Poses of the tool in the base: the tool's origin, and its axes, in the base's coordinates. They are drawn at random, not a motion.
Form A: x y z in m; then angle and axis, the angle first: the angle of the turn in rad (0 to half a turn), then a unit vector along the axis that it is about.
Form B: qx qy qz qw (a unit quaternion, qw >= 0); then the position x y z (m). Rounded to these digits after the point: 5 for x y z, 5 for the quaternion.
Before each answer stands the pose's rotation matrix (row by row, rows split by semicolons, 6 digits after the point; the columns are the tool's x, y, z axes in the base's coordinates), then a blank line. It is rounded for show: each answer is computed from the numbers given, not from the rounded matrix.
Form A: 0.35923, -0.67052, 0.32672, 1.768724, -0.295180, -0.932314, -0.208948
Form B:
-0.092373 0.534184 -0.840306; 0.124447 0.843491 0.522528; 0.987917 -0.056306 -0.144394

-0.22832, -0.72115, -0.16162, 0.63378, 0.35923, -0.67052, 0.32672
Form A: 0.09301, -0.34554, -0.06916, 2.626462, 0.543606, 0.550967, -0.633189
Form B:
-0.317562 0.872090 -0.372309; 0.248210 -0.302493 -0.920266; -0.915175 -0.384653 -0.120401

0.52567, 0.53279, -0.61230, 0.25473, 0.09301, -0.34554, -0.06916
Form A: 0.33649, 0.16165, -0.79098, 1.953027, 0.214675, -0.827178, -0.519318
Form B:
-0.309716 0.238033 -0.920552; -0.725650 0.566442 0.390611; 0.614417 0.788977 -0.002707

0.17787, -0.68536, -0.43028, 0.55991, 0.33649, 0.16165, -0.79098
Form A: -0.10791, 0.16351, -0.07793, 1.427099, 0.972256, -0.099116, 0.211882
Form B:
0.953118 -0.292264 0.078409; 0.127132 0.151620 -0.980229; 0.274598 0.944242 0.181668

0.63636, -0.06487, 0.13868, 0.75604, -0.10791, 0.16351, -0.07793
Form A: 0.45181, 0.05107, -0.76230, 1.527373, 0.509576, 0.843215, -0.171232
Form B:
0.291805 0.582101 0.758952; 0.239959 0.723557 -0.647213; -0.925888 0.370978 0.071457

0.35242, 0.58316, -0.11842, 0.72229, 0.45181, 0.05107, -0.76230
